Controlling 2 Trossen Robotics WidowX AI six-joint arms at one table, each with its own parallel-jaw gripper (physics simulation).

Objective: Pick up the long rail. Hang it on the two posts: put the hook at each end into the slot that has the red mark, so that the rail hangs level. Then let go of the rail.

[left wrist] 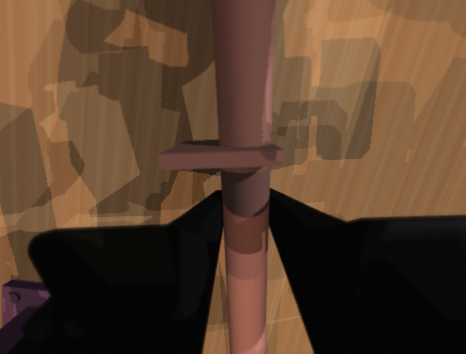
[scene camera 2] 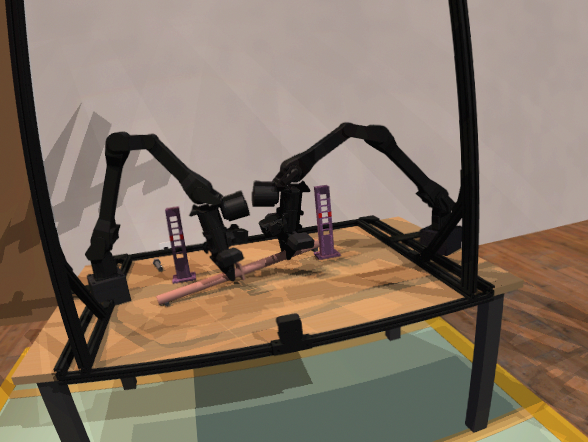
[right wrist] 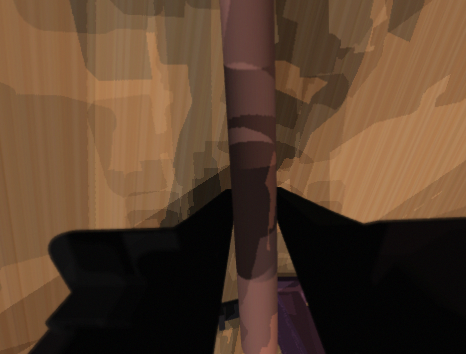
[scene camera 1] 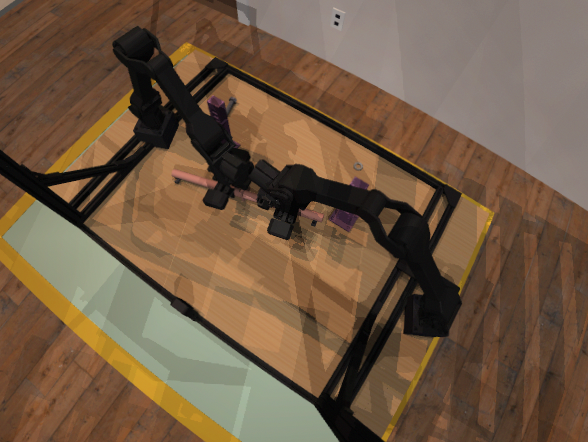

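The long pink rail is low over the table, with a small dark hook under its left end and another hook under its right end. My left gripper is shut on the rail beside a crosspiece. My right gripper is shut on it farther right. The purple left post and right post stand upright, with red marks partway up. The rail is off both posts, in front of them in scene camera 2. Its exact height is unclear.
A grey bolt lies by the left post. A grey ring lies behind the right post in scene camera 1. Black frame bars border the wooden table. The two wrists are close together above the rail.
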